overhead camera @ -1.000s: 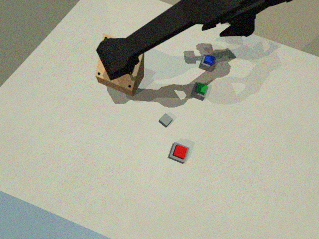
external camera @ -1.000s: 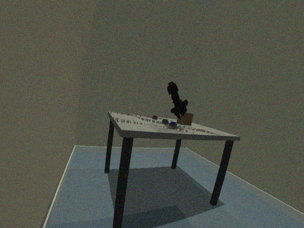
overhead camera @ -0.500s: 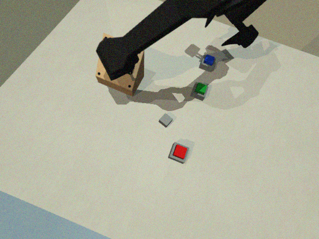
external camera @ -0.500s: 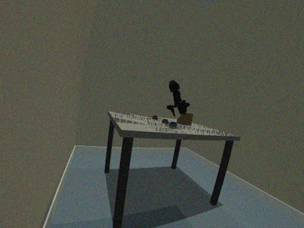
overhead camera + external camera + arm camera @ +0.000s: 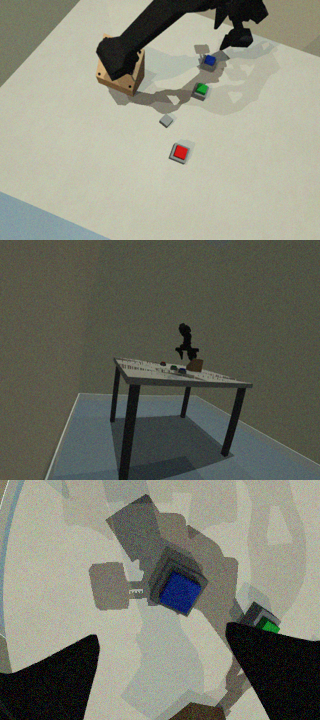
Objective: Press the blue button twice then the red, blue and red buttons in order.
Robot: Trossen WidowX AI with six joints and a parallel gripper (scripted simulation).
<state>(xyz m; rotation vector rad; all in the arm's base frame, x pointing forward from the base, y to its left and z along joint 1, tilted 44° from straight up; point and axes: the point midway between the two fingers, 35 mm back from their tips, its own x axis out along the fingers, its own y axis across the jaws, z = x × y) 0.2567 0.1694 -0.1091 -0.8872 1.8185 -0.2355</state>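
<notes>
My gripper tip is now 1 cm short of the blue button, 2 cm to the left of it and 9 cm above it. Round my gripper tip: small grey block 7 cm behind, 30 cm to the right, 10 cm below; red button 1 cm ahead, 39 cm to the right, 8 cm below; green button 1 cm ahead, 15 cm to the right, 8 cm below.
</notes>
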